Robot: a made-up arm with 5 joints. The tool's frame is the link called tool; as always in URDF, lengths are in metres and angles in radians. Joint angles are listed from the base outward.
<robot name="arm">
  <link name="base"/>
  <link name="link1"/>
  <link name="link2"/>
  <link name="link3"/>
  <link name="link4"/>
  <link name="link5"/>
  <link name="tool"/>
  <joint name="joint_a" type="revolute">
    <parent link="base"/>
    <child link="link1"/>
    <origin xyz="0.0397 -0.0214 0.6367"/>
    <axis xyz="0 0 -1"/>
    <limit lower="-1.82" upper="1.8"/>
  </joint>
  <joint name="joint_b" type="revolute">
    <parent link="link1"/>
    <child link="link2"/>
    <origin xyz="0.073 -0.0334 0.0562"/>
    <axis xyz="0 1 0"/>
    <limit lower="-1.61" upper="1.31"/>
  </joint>
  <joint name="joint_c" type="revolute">
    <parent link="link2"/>
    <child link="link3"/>
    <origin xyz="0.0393 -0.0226 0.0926"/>
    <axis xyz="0 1 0"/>
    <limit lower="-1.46" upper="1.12"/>
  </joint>
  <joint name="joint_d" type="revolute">
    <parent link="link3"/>
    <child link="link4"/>
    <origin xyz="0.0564 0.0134 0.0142"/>
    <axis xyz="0 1 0"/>
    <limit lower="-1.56" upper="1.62"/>
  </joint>
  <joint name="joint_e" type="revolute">
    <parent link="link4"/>
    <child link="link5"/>
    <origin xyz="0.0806 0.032 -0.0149"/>
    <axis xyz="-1 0 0"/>
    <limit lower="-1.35" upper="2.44"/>
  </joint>
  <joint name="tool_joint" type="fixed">
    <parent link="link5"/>
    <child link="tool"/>
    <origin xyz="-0.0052 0.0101 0.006" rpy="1.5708 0 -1.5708"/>
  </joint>
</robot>
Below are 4 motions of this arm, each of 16 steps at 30 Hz.
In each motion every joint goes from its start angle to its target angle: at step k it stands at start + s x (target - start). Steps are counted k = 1, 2, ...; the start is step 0. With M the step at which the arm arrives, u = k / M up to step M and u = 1 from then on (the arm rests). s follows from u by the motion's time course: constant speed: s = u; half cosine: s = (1 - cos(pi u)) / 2; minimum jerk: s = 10 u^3 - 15 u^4 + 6 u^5.
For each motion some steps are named. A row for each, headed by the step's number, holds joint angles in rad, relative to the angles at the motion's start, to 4 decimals.
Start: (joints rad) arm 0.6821 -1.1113 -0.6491 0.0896 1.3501
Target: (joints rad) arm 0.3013 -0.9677 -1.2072 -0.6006 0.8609
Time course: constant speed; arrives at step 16
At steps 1, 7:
1: -0.0238 0.0090 -0.0349 -0.0431 -0.0306
7: -0.1666 0.0628 -0.2442 -0.3020 -0.2140

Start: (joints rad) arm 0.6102 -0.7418 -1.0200 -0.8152 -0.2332
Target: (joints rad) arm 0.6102 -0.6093 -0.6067 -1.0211 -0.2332
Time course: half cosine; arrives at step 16
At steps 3, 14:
3: 0.0000 0.0112 0.0348 -0.0174 0.0000
14: 0.0000 0.1275 0.3976 -0.1981 0.0000

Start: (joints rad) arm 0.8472 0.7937 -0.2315 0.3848 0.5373
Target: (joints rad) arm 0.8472 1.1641 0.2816 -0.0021 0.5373
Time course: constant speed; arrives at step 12
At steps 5, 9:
5: 0.0000 0.1543 0.2138 -0.1612 0.0000
9: 0.0000 0.2778 0.3848 -0.2902 0.0000

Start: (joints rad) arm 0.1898 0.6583 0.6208 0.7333 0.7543
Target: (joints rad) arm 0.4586 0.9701 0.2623 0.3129 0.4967
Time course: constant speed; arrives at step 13
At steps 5, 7, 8, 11, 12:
5: 0.1034 0.1199 -0.1379 -0.1617 -0.0991
7: 0.1447 0.1679 -0.1930 -0.2264 -0.1387
8: 0.1654 0.1919 -0.2206 -0.2587 -0.1585
11: 0.2274 0.2638 -0.3033 -0.3557 -0.2180
12: 0.2481 0.2878 -0.3309 -0.3881 -0.2378

